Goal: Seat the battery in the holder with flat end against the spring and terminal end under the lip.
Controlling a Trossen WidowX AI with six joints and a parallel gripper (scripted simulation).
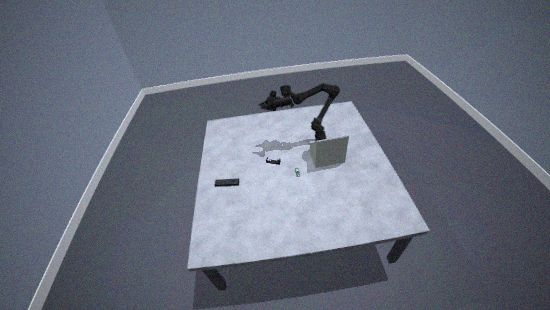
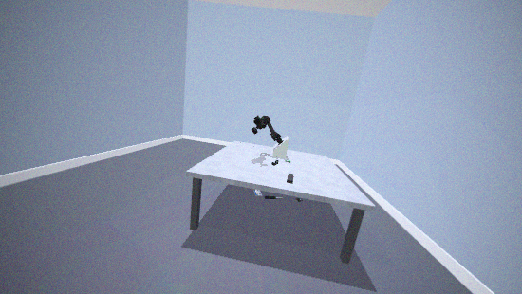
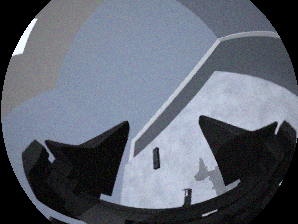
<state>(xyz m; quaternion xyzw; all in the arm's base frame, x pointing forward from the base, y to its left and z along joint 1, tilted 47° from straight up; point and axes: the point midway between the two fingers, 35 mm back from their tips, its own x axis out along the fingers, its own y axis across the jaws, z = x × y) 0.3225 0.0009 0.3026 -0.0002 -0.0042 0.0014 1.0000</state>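
Now: gripper tip 20 cm past the battery, 33 cm to the right of it and 32 cm above it.
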